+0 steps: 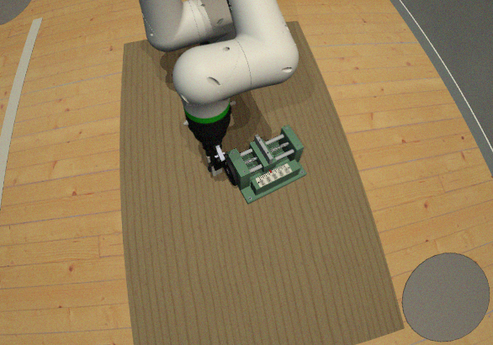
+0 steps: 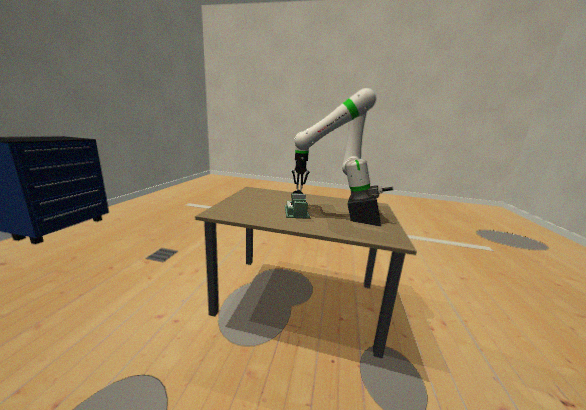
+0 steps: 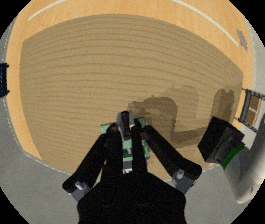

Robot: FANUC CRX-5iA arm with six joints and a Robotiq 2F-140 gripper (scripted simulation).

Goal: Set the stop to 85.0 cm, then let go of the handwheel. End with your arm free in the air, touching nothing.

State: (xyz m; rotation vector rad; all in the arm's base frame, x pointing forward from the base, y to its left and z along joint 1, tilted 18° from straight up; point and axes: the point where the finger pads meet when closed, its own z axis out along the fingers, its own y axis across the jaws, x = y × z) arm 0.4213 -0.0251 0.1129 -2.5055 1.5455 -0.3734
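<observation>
The stop block is 14 cm to the left of my hand, 4 cm behind it and 3 cm below it.
</observation>
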